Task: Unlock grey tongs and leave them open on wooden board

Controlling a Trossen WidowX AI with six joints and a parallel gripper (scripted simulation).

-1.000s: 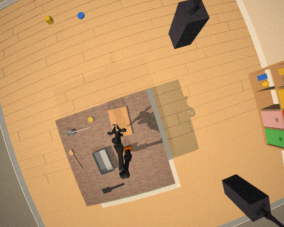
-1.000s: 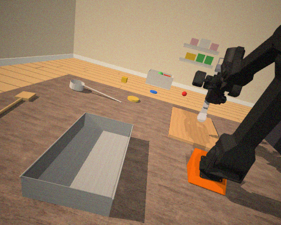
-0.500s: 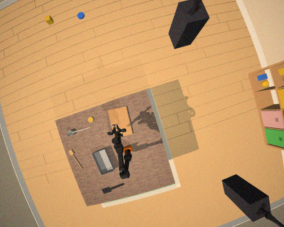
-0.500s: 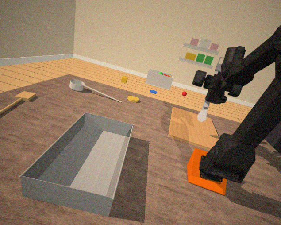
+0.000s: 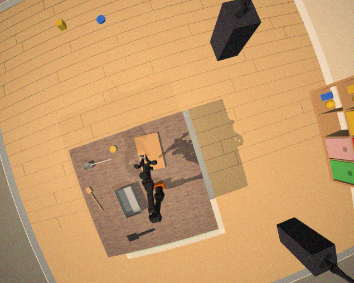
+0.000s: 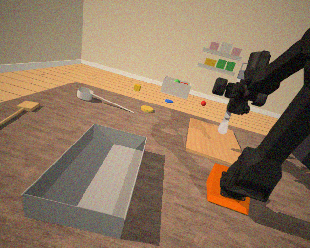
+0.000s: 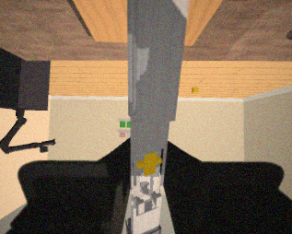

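Right now the wooden board is 22 cm below my gripper tip. The rest, counted from my gripper tip: yellow lock piece (4 cm to the left, 1 cm above); black spatula (42 cm ahead, 82 cm to the left, 22 cm below); grey roasting tin (37 cm ahead, 41 cm to the left, 20 cm below).
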